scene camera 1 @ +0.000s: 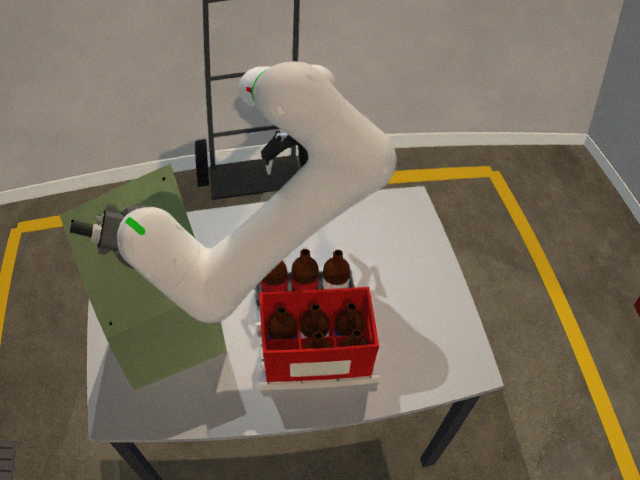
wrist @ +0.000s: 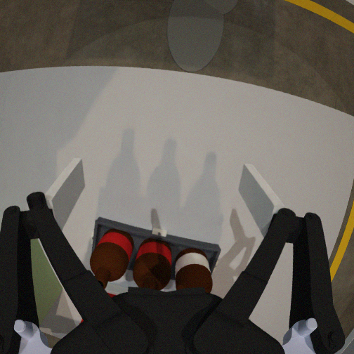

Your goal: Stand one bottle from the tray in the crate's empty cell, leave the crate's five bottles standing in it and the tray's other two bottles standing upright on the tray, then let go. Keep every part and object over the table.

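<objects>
The robot's scene includes a white-labelled bottle, visible in the wrist view (191,266) and in scene camera 1 (336,273), along with a red-labelled bottle, which appears in the wrist view (152,268) and in scene camera 1 (305,269).
</objects>
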